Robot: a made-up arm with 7 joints. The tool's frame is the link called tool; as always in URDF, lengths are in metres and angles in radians. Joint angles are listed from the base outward.
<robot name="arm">
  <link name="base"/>
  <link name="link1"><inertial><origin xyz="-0.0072 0.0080 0.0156"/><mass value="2.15"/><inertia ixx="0.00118" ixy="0" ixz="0" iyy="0.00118" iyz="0" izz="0.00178"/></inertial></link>
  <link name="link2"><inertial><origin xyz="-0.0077 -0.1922 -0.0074"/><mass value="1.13"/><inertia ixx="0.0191" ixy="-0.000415" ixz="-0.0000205" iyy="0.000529" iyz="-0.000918" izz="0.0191"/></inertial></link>
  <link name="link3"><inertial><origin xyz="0.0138 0.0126 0.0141"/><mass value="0.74"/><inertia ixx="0.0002" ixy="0" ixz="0" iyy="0.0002" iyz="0" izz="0.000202"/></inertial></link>
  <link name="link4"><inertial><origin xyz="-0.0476 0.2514 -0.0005"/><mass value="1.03"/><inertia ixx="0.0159" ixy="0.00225" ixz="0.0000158" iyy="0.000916" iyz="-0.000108" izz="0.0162"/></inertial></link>
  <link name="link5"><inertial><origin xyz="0.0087 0.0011 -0.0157"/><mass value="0.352"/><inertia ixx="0.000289" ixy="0" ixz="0" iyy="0.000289" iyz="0" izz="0.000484"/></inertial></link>
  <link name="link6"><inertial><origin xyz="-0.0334 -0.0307 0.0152"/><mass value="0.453"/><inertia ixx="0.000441" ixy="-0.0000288" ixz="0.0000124" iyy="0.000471" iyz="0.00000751" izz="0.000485"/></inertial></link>
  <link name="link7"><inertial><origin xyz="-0.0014 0.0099 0.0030"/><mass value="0.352"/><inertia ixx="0.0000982" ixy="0" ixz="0" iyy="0.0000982" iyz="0" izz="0.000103"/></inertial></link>
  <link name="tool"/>
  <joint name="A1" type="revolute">
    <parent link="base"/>
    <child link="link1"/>
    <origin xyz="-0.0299 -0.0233 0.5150" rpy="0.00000 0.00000 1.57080"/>
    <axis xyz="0 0 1"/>
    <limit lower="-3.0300" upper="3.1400"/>
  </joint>
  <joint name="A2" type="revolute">
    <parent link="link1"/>
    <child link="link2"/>
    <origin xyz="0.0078 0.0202 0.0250" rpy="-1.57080 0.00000 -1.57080"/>
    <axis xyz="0 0 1"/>
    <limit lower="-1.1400" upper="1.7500"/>
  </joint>
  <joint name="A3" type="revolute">
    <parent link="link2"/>
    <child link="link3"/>
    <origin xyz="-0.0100 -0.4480 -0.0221" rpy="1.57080 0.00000 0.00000"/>
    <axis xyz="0 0 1"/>
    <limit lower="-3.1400" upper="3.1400"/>
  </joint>
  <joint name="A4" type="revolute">
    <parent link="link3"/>
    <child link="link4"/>
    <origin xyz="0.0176 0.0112 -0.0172" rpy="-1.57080 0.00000 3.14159"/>
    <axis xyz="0 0 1"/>
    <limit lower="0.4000" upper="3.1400"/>
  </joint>
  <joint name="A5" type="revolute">
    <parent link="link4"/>
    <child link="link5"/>
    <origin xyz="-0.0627 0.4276 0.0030" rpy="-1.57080 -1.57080 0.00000"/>
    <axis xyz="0 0 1"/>
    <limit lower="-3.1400" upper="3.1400"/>
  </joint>
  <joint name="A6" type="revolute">
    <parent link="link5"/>
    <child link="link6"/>
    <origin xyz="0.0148 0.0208 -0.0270" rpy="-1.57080 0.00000 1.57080"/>
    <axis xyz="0 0 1"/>
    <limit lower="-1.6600" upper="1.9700"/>
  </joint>
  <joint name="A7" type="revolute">
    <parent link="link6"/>
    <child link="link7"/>
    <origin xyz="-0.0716 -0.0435 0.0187" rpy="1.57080 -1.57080 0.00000"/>
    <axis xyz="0 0 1"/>
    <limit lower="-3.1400" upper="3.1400"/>
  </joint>
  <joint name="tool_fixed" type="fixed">
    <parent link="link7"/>
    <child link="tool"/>
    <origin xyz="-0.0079 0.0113 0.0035" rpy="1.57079 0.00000 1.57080"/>
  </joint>
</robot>
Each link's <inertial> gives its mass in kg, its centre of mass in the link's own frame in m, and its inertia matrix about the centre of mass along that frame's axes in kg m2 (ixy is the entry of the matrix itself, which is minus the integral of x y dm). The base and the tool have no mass. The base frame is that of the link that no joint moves.
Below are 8 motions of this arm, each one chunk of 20 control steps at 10 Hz.
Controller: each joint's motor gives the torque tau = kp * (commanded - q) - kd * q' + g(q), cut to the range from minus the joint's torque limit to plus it. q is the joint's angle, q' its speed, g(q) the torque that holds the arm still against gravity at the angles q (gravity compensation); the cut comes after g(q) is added. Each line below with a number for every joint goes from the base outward.
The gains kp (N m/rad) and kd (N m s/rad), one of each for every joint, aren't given. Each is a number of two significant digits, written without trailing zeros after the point. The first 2 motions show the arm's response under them.
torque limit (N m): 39 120 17 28 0.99 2.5 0.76
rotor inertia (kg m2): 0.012 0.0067 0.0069 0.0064 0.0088 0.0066 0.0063
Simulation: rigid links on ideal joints. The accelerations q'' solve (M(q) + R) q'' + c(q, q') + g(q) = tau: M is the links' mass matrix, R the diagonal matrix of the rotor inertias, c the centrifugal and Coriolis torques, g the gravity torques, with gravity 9.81 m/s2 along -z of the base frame. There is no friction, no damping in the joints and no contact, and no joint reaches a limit. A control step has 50 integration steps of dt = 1/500 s. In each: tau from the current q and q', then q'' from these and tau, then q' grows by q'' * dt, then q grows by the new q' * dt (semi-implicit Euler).
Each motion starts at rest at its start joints. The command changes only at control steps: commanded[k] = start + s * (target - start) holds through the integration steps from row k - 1 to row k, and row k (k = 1, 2, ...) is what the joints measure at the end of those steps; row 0 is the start. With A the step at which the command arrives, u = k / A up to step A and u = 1 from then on. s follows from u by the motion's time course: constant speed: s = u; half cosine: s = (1 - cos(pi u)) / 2; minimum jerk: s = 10 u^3 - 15 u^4 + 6 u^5; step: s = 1 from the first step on.
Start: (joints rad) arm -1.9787 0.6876 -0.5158 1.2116 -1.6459 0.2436 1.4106
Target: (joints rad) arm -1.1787 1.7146 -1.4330 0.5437 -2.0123 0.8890 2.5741
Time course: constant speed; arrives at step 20
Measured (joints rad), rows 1 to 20:
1: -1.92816 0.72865 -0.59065 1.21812 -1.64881 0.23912 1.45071
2: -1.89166 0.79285 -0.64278 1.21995 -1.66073 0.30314 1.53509
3: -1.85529 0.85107 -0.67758 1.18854 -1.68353 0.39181 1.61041
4: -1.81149 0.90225 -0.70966 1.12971 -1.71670 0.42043 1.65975
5: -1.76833 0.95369 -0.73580 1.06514 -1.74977 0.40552 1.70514
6: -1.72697 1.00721 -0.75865 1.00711 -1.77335 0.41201 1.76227
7: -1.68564 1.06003 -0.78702 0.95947 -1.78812 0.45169 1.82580
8: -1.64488 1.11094 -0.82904 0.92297 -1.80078 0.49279 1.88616
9: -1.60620 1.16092 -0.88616 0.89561 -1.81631 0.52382 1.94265
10: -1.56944 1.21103 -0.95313 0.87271 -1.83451 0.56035 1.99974
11: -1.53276 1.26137 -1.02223 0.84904 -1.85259 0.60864 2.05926
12: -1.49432 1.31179 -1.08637 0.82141 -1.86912 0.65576 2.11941
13: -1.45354 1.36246 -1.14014 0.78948 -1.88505 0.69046 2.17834
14: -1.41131 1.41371 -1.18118 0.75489 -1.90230 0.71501 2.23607
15: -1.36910 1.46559 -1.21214 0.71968 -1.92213 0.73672 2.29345
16: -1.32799 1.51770 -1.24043 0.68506 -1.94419 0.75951 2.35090
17: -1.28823 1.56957 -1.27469 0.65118 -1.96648 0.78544 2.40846
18: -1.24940 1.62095 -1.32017 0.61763 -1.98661 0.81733 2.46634
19: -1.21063 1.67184 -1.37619 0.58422 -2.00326 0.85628 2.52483
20: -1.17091 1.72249 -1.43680 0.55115 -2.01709 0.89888 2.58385
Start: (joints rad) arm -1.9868 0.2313 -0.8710 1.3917 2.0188 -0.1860 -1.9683
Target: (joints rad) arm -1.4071 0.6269 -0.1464 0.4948 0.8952 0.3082 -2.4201
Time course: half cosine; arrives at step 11
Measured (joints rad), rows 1 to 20:
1: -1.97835 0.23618 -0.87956 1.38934 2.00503 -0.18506 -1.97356
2: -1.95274 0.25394 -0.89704 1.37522 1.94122 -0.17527 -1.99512
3: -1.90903 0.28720 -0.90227 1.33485 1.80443 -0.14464 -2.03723
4: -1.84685 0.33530 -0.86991 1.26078 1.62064 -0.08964 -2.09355
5: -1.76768 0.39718 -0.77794 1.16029 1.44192 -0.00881 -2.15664
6: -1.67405 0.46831 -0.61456 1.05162 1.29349 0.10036 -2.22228
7: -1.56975 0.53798 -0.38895 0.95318 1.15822 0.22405 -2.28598
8: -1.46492 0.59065 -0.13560 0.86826 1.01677 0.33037 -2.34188
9: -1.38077 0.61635 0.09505 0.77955 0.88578 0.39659 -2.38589
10: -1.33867 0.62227 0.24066 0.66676 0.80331 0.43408 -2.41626
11: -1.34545 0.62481 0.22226 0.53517 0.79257 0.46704 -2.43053
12: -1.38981 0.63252 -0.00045 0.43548 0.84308 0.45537 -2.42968
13: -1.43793 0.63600 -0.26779 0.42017 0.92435 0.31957 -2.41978
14: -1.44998 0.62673 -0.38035 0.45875 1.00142 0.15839 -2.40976
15: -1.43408 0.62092 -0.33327 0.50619 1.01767 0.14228 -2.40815
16: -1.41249 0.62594 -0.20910 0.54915 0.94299 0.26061 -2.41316
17: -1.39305 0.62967 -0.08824 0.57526 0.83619 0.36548 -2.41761
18: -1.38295 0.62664 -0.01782 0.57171 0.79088 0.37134 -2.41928
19: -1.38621 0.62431 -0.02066 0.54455 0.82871 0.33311 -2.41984
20: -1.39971 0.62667 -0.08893 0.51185 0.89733 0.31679 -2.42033
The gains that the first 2 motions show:
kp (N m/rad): 67 130 11 12 1.2 1.8 1.2
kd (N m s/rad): 1.7 4.4 0.48 0.94 0.034 0.053 0.04
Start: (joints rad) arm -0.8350 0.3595 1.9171 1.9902 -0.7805 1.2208 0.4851
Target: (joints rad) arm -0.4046 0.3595 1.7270 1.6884 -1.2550 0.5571 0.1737
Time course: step
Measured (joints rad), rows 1 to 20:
1: -0.38732 0.41297 1.64919 2.09113 -1.11153 0.73639 0.29938
2: -0.43144 0.37819 1.61848 1.86167 -1.50614 0.18171 0.06333
3: -0.39750 0.36289 1.65936 1.67184 -1.56466 0.40386 0.06115
4: -0.37955 0.35112 1.73741 1.53309 -1.32887 0.77848 0.18351
5: -0.37884 0.34349 1.79159 1.46959 -1.07740 0.73743 0.22551
6: -0.37852 0.34545 1.82052 1.47988 -1.05173 0.52037 0.17400
7: -0.38455 0.34715 1.83110 1.55737 -1.23028 0.44947 0.13735
8: -0.39278 0.34960 1.82058 1.65820 -1.39117 0.51124 0.15440
9: -0.40304 0.35453 1.78743 1.73940 -1.38241 0.56359 0.18411
10: -0.41277 0.36161 1.73788 1.78239 -1.25567 0.55535 0.19068
11: -0.41906 0.36785 1.68742 1.78643 -1.15856 0.53874 0.18074
12: -0.42074 0.37089 1.65160 1.76239 -1.17025 0.56030 0.17503
13: -0.41819 0.37059 1.63845 1.72374 -1.25080 0.60069 0.17644
14: -0.41307 0.36792 1.64784 1.68408 -1.30913 0.61545 0.17624
15: -0.40708 0.36398 1.67516 1.65518 -1.29949 0.59478 0.17226
16: -0.40145 0.35950 1.71321 1.64321 -1.25202 0.56500 0.16952
17: -0.39720 0.35529 1.75227 1.64780 -1.22311 0.54666 0.17054
18: -0.39509 0.35243 1.78216 1.66311 -1.23517 0.53641 0.17247
19: -0.39528 0.35163 1.79573 1.68131 -1.26547 0.52704 0.17264
20: -0.39737 0.35279 1.79094 1.69613 -1.28011 0.52320 0.17200

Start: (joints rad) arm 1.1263 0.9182 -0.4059 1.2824 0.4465 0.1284 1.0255
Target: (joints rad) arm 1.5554 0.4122 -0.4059 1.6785 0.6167 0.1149 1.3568
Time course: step
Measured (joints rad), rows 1 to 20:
1: 1.47587 0.58794 -0.67276 1.12375 0.55903 0.62247 1.24226
2: 1.56093 0.28817 -0.44533 1.40056 0.72039 0.52481 1.51902
3: 1.59365 0.39872 -0.30064 1.98359 0.68373 -0.01780 1.46698
4: 1.64107 0.39672 -0.19244 2.17199 0.37460 -0.07988 1.27004
5: 1.63513 0.33308 -0.10983 2.08570 0.18600 0.03797 1.24061
6: 1.61416 0.35666 -0.16483 2.01150 0.31483 0.02547 1.34363
7: 1.58343 0.41036 -0.28369 1.88944 0.59053 0.06358 1.39999
8: 1.54683 0.44526 -0.39514 1.70787 0.77152 0.21582 1.37210
9: 1.51999 0.45323 -0.48119 1.52716 0.77176 0.29317 1.33971
10: 1.51026 0.44007 -0.53924 1.41277 0.67825 0.23401 1.34965
11: 1.51228 0.42326 -0.56324 1.40747 0.62506 0.15190 1.37241
12: 1.52055 0.41618 -0.55025 1.49938 0.64384 0.11759 1.37124
13: 1.53497 0.41308 -0.50555 1.62756 0.66628 0.11308 1.35271
14: 1.55437 0.40578 -0.43808 1.73217 0.63573 0.10180 1.34285
15: 1.57268 0.39860 -0.36514 1.79075 0.57005 0.07991 1.34807
16: 1.58434 0.39771 -0.30920 1.80586 0.52456 0.07077 1.35549
17: 1.58711 0.40286 -0.28505 1.78584 0.53078 0.08867 1.35681
18: 1.58150 0.41101 -0.29477 1.74247 0.57600 0.12246 1.35591
19: 1.57011 0.41881 -0.33042 1.68985 0.62405 0.14973 1.35763
20: 1.55668 0.42305 -0.37934 1.64205 0.64833 0.15733 1.36042

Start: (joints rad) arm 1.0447 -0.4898 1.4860 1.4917 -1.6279 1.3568 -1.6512
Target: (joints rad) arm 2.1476 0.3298 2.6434 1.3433 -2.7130 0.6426 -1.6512
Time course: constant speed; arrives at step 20
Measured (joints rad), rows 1 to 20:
1: 1.09644 -0.44221 1.50242 1.47148 -1.66147 1.34776 -1.64958
2: 1.16233 -0.39136 1.52779 1.45508 -1.71717 1.31152 -1.65118
3: 1.20713 -0.35341 1.58287 1.45341 -1.78408 1.27016 -1.65351
4: 1.26438 -0.31435 1.65262 1.44932 -1.85536 1.22813 -1.65116
5: 1.32458 -0.27561 1.73892 1.44523 -1.91588 1.18361 -1.64853
6: 1.38466 -0.23888 1.83278 1.44053 -1.96704 1.13223 -1.64770
7: 1.44558 -0.20132 1.92583 1.43354 -2.01832 1.08095 -1.64766
8: 1.50506 -0.16238 2.01178 1.42505 -2.07496 1.03569 -1.64751
9: 1.56195 -0.12203 2.08540 1.41652 -2.13490 0.99703 -1.64747
10: 1.61599 -0.08027 2.14463 1.40909 -2.19267 0.96361 -1.64797
11: 1.66767 -0.03751 2.19055 1.40333 -2.24526 0.93453 -1.64892
12: 1.71798 0.00564 2.22710 1.39902 -2.29437 0.90880 -1.64990
13: 1.76814 0.04867 2.26005 1.39531 -2.34391 0.88418 -1.65068
14: 1.81923 0.09112 2.29559 1.39119 -2.39626 0.85767 -1.65122
15: 1.87205 0.13262 2.33879 1.38569 -2.45089 0.82713 -1.65146
16: 1.92690 0.17295 2.39258 1.37818 -2.50607 0.79212 -1.65127
17: 1.98361 0.21227 2.45721 1.36845 -2.56090 0.75355 -1.65061
18: 2.04157 0.25105 2.53037 1.35685 -2.61560 0.71285 -1.64970
19: 2.09997 0.29001 2.60785 1.34426 -2.67048 0.67149 -1.64885
20: 2.15802 0.32980 2.68452 1.33198 -2.72521 0.63084 -1.64832

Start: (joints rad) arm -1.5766 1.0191 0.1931 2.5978 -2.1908 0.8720 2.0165
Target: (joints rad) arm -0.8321 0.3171 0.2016 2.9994 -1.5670 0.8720 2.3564
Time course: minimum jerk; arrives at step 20
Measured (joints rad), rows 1 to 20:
1: -1.57628 1.01859 0.19220 2.59714 -2.19016 0.87231 2.01679
2: -1.57389 1.01508 0.18697 2.59325 -2.18523 0.87442 2.01902
3: -1.56613 1.00550 0.17689 2.58573 -2.16990 0.87946 2.02573
4: -1.54874 0.98718 0.16482 2.57772 -2.14043 0.88624 2.03822
5: -1.51772 0.95827 0.15560 2.57446 -2.09901 0.89219 2.05592
6: -1.47056 0.91810 0.15424 2.58142 -2.05223 0.89491 2.07753
7: -1.40690 0.86714 0.16396 2.60218 -2.00636 0.89190 2.10204
8: -1.32898 0.80673 0.18451 2.63678 -1.96357 0.88011 2.12878
9: -1.24222 0.73890 0.21119 2.68178 -1.92152 0.85782 2.15719
10: -1.15584 0.66655 0.23500 2.73281 -1.87570 0.82827 2.18678
11: -1.08144 0.59387 0.24508 2.78814 -1.82279 0.80348 2.21718
12: -1.02697 0.52577 0.23518 2.84923 -1.76398 0.80411 2.24802
13: -0.98732 0.46537 0.21424 2.91497 -1.70705 0.84404 2.27813
14: -0.94404 0.41209 0.20308 2.97656 -1.66391 0.89470 2.30455
15: -0.89494 0.36575 0.20332 3.02360 -1.63884 0.88726 2.32389
16: -0.86405 0.33146 0.20206 3.05715 -1.62066 0.83077 2.33609
17: -0.84729 0.31159 0.20083 3.08039 -1.60071 0.82388 2.34458
18: -0.83710 0.30250 0.20105 3.08728 -1.58354 0.86533 2.35135
19: -0.83402 0.30249 0.20178 3.07861 -1.57635 0.88850 2.35541
20: -0.83328 0.30814 0.20172 3.05628 -1.57687 0.87859 2.35598

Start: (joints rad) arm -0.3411 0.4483 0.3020 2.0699 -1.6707 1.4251 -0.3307
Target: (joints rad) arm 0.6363 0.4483 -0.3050 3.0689 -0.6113 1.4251 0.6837
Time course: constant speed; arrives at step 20
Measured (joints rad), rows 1 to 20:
1: -0.29458 0.45258 0.23891 2.09214 -1.63132 1.43982 -0.29811
2: -0.24810 0.45792 0.19701 2.12794 -1.55217 1.46033 -0.22659
3: -0.19822 0.45780 0.16960 2.16920 -1.46516 1.45925 -0.15938
4: -0.14430 0.45593 0.15612 2.22050 -1.40247 1.44405 -0.11436
5: -0.08753 0.45375 0.15112 2.27984 -1.37028 1.42462 -0.07394
6: -0.03098 0.45082 0.14524 2.34190 -1.34619 1.40563 -0.02310
7: 0.02200 0.44777 0.12864 2.40401 -1.30510 1.39282 0.03353
8: 0.06932 0.44578 0.09556 2.46450 -1.24353 1.39268 0.08647
9: 0.11153 0.44533 0.04817 2.52097 -1.17870 1.40736 0.13528
10: 0.15231 0.44595 -0.00322 2.57137 -1.12843 1.43049 0.18501
11: 0.19669 0.44700 -0.04612 2.61624 -1.09251 1.44861 0.23726
12: 0.24747 0.44840 -0.07441 2.65880 -1.05293 1.44952 0.28922
13: 0.30297 0.45010 -0.09219 2.70188 -0.99211 1.43277 0.33867
14: 0.35826 0.45167 -0.11006 2.74638 -0.91086 1.41253 0.38661
15: 0.40885 0.45254 -0.13670 2.79267 -0.82963 1.40608 0.43566
16: 0.45434 0.45235 -0.17239 2.84092 -0.77189 1.41737 0.48713
17: 0.49893 0.45129 -0.21003 2.89106 -0.74270 1.43367 0.54001
18: 0.54716 0.45015 -0.24336 2.94361 -0.72162 1.43880 0.59212
19: 0.59886 0.44959 -0.27310 2.99866 -0.67999 1.42853 0.64232
20: 0.65005 0.44930 -0.30340 3.05430 -0.60972 1.41472 0.69152

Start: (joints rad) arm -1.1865 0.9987 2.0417 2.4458 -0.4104 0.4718 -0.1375
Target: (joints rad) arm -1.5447 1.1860 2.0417 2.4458 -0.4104 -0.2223 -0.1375
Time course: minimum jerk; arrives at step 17
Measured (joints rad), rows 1 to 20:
1: -1.18696 0.99892 2.04185 2.44507 -0.41042 0.47113 -0.13752
2: -1.19007 1.00039 2.04269 2.44058 -0.41061 0.46624 -0.13764
3: -1.19830 1.00439 2.04415 2.43070 -0.41126 0.45184 -0.13800
4: -1.21313 1.01193 2.04558 2.41729 -0.41253 0.42387 -0.13856
5: -1.23535 1.02363 2.04606 2.40408 -0.41421 0.38081 -0.13902
6: -1.26499 1.03960 2.04488 2.39516 -0.41571 0.32315 -0.13914
7: -1.30122 1.05935 2.04186 2.39373 -0.41612 0.25270 -0.13882
8: -1.34247 1.08185 2.03758 2.40127 -0.41442 0.17262 -0.13816
9: -1.38658 1.10561 2.03331 2.41714 -0.40998 0.08752 -0.13729
10: -1.43100 1.12884 2.03065 2.43896 -0.40331 0.00279 -0.13642
11: -1.47294 1.14973 2.03077 2.46331 -0.39642 -0.07620 -0.13575
12: -1.50959 1.16680 2.03382 2.48652 -0.39209 -0.14447 -0.13545
13: -1.53839 1.17921 2.03876 2.50523 -0.39222 -0.19770 -0.13556
14: -1.55750 1.18689 2.04380 2.51680 -0.39638 -0.23290 -0.13596
15: -1.56617 1.19039 2.04724 2.51953 -0.40199 -0.24939 -0.13645
16: -1.56531 1.19068 2.04811 2.51267 -0.40607 -0.24944 -0.13682
17: -1.55770 1.18906 2.04645 2.49613 -0.40751 -0.23833 -0.13702
18: -1.54757 1.18694 2.04319 2.47118 -0.40779 -0.22365 -0.13719
19: -1.53828 1.18506 2.03947 2.44320 -0.40929 -0.21190 -0.13748
20: -1.53189 1.18365 2.03668 2.41926 -0.41271 -0.20540 -0.13787

